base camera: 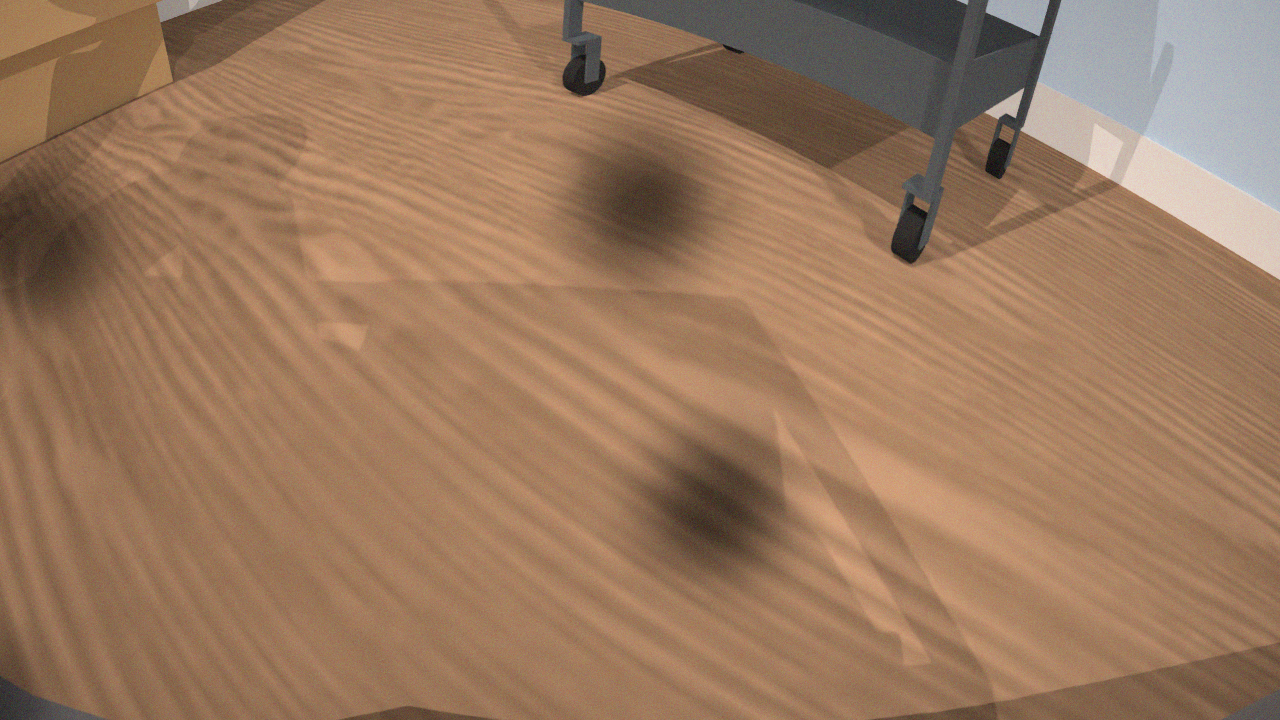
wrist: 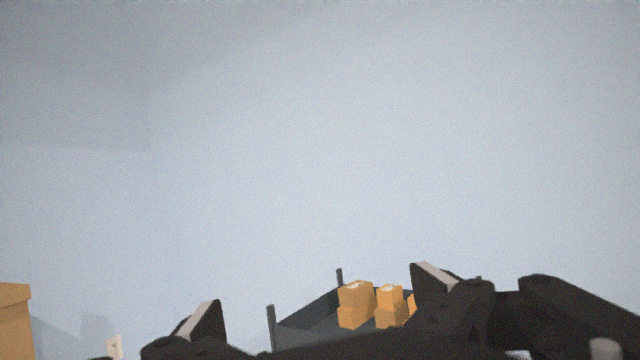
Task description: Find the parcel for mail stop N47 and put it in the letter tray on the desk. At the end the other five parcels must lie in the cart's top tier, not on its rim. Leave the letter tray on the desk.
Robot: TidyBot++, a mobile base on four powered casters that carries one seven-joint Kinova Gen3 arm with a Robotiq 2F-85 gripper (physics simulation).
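Places are measured from the arm's base along level axes (x ahead, y left, z up), in metres.
Where they show: gripper, between the fingertips: (wrist: 319, 302).
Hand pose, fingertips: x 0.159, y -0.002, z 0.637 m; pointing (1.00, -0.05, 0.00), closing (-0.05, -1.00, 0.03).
Observation:
Each offset is from my fingertips to the top centre of the thing. "pt": to the spot under its first point. Level surfaces: height alone.
My gripper (wrist: 319, 302) is open and empty, its two fingers wide apart in front of the wall. The grey cart (base camera: 805, 58) (wrist: 271, 327) stands beyond it; its lower tier and wheels show in the base camera view, and part of its top tier shows low in the wrist view. In that tier, orange-brown parcels are stacked in pairs: a left stack @[dx +0.847, dy -0.169, dz -0.269 m] (wrist: 356, 297) and a right stack @[dx +0.790, dy -0.251, dz -0.321 m] (wrist: 391, 315), with white labels on top too small to read. Part of another parcel @[dx +0.684, dy -0.305, dz -0.269 m] (wrist: 412, 304) shows beside the right finger, which hides the rest. The letter tray and N47 label do not show.
A tan, box-like piece (base camera: 98, 89) (wrist: 15, 320) stands at the left. The pale blue wall (base camera: 1217, 116) (wrist: 300, 150) with its white baseboard @[pt dx +0.702, dy -0.833, dz -0.993 m] (base camera: 1190, 197) runs behind the cart. A small white plate @[dx +1.647, dy +0.911, dz -0.576 m] (wrist: 114, 346) shows low on the left. Shadows lie across the wooden floor @[dz -1.034 m] (base camera: 447, 402).

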